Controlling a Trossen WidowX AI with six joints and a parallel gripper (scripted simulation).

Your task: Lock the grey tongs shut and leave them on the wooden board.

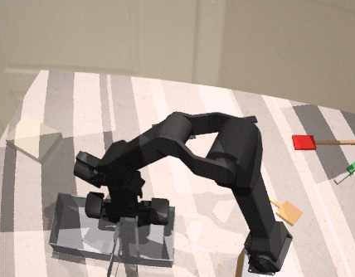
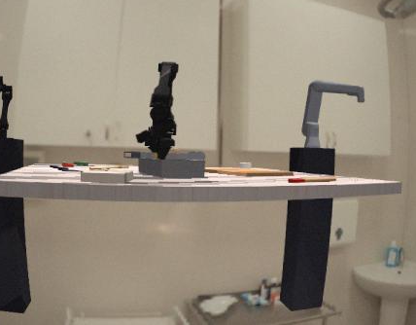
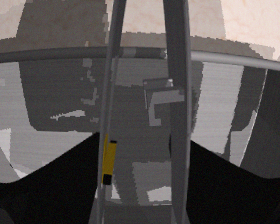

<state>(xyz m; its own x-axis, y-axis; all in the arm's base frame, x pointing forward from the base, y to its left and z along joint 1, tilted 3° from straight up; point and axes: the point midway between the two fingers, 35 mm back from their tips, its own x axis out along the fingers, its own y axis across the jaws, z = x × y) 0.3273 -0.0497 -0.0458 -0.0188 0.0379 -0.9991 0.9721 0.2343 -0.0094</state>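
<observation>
The grey roasting tin is 4 cm ahead of my gripper tip and 4 cm to the left of it. Also, from my gripper tip: cream block: 41 cm ahead, 17 cm to the right, 2 cm below; then black spatula: 8 cm behind, 38 cm to the right, 3 cm below; then wooden board: 15 cm behind, 38 cm to the left, 2 cm below.
</observation>
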